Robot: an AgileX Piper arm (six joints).
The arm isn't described. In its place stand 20 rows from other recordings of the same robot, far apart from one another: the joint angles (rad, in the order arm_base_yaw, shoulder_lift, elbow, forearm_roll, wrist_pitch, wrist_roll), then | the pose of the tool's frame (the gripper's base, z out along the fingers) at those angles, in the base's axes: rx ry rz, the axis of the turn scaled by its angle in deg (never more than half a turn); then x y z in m.
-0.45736, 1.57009, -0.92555, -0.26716, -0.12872, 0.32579 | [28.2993 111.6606 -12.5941 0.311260 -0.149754 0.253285]
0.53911, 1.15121, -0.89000, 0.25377, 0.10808, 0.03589 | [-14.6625 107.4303 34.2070 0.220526 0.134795 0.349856]
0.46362, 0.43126, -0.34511, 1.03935, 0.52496, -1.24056 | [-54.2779 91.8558 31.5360 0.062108 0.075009 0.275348]
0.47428, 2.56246, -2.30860, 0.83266, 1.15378, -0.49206 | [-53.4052 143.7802 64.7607 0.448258 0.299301 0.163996]
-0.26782, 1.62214, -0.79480, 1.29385, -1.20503, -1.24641 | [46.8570 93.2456 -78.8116 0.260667 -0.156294 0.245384]
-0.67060, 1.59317, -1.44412, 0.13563, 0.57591, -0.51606 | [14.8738 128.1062 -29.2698 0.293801 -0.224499 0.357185]
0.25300, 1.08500, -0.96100, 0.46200, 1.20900, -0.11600 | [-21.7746 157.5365 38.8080 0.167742 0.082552 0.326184]
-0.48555, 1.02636, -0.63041, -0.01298, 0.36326, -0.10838 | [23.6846 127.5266 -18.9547 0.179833 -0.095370 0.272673]
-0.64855, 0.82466, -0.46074, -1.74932, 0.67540, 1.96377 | [65.0325 77.3758 -52.5420 0.089675 -0.138221 0.299545]
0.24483, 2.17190, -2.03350, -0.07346, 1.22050, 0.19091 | [-5.5799 162.2842 -0.4848 0.457440 0.107822 0.256454]
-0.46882, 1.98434, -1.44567, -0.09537, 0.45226, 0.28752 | [47.7014 133.7905 -9.5028 0.391210 -0.202386 0.205130]
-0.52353, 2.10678, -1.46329, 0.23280, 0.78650, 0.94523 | [121.6773 116.4462 19.1739 0.374170 -0.198833 0.145174]
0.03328, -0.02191, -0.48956, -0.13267, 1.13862, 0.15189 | [7.9069 120.2596 -2.8185 -0.010414 -0.011284 0.268708]
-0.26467, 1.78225, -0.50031, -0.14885, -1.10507, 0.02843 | [5.0022 95.2935 -6.8367 0.292093 -0.066672 0.157375]
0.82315, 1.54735, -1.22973, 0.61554, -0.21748, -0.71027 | [-37.0700 86.4147 25.7803 0.260765 0.264561 0.365680]
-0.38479, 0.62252, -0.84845, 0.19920, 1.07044, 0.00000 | [26.5841 129.4370 3.1666 0.089829 -0.019332 0.356181]
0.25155, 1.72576, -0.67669, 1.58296, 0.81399, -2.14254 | [-67.9029 113.1737 49.3761 0.254333 0.133667 0.152162]
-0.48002, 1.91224, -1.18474, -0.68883, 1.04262, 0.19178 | [-22.7847 -161.3671 46.1222 0.283550 -0.203952 0.167935]
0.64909, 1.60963, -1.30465, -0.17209, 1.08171, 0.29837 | [-33.0468 158.5551 -1.6857 0.266243 0.184749 0.284465]
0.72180, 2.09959, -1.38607, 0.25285, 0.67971, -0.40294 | [-75.7234 147.4680 18.6627 0.303353 0.286092 0.131824]
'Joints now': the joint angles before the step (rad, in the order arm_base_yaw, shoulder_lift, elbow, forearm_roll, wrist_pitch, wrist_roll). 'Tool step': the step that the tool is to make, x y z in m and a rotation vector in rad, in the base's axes. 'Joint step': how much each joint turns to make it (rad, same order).
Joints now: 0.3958 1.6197 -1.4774 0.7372 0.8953 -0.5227
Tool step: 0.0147 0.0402 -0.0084 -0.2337 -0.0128 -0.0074
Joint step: 0.1342 0.1363 -0.1936 -0.3674 0.0507 0.2556
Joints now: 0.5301 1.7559 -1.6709 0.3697 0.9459 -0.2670
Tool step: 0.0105 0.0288 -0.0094 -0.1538 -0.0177 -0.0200
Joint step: 0.0833 0.1129 -0.1475 -0.2236 0.0740 0.1481
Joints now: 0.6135 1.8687 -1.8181 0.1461 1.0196 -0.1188
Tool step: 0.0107 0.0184 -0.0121 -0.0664 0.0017 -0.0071
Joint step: 0.0339 0.0902 -0.0988 -0.0799 0.0448 0.0507
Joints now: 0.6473 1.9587 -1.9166 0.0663 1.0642 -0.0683
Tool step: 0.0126 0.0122 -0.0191 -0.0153 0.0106 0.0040
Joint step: 0.0058 0.0745 -0.0468 -0.0064 -0.0101 0.0012
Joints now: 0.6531 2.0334 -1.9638 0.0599 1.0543 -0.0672
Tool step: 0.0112 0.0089 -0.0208 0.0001 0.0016 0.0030
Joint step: 0.0001 0.0585 -0.0149 0.0043 -0.0422 -0.0064
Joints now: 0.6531 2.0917 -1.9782 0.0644 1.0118 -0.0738
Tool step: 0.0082 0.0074 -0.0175 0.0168 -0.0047 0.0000
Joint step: 0.0002 0.0428 -0.0008 0.0133 -0.0557 -0.0051
